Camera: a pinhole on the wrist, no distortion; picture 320 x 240 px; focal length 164.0 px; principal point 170.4 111.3 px. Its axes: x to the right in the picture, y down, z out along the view. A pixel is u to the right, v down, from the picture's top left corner.
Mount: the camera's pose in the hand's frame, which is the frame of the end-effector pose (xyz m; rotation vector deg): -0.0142 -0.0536 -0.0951 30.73 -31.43 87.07
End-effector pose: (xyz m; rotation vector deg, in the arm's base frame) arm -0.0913 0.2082 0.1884 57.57 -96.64 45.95
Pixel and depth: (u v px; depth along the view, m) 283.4 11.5 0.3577
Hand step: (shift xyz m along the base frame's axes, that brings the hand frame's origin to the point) -0.0941 -0.3824 0.0896
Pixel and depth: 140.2 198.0 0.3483
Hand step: 0.2767 -0.2066 -0.2097
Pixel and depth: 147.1 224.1 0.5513
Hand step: 0.3815 -0.3454 -0.4316
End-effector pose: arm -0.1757 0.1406 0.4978 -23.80 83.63 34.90
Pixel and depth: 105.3 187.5 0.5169
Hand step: 0.4664 -0.3568 0.2084
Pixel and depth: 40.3 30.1 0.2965
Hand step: 0.2475 -0.3217 -0.1790
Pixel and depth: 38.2 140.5 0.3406
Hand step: 0.2891 -0.3929 0.0203
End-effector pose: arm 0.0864 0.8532 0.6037 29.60 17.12 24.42
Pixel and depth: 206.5 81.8 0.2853
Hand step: 0.1522 -0.1980 0.0320
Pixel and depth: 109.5 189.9 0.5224
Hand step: 0.0106 -0.6190 -0.0938
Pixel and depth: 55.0 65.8 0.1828
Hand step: 0.1049 -0.1784 -0.1790
